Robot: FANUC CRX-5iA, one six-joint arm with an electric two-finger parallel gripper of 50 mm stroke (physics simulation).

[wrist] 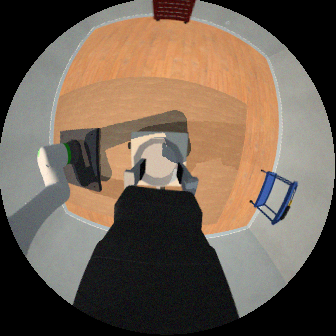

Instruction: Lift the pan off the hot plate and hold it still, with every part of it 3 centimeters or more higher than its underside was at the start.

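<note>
The round grey pan (155, 159) sits near the middle of the wrist view, on the pale, boxy hot plate (135, 140). A dark shadow lies over the upper right part of the pan and the far edge of the hot plate. My gripper (161, 166) is open and empty. Its two fingers show at the left and right of the pan's near part, overlapping it in the view; their height above it is hard to tell. The black gripper body hides what lies nearer, and the pan's handle cannot be made out.
The robot's dark base plate (67, 136) and pale arm (52, 165) stand at the left of the wooden table (150, 92). A red cabinet (173, 10) stands far off at the top. A blue cart (265, 190) stands on the right.
</note>
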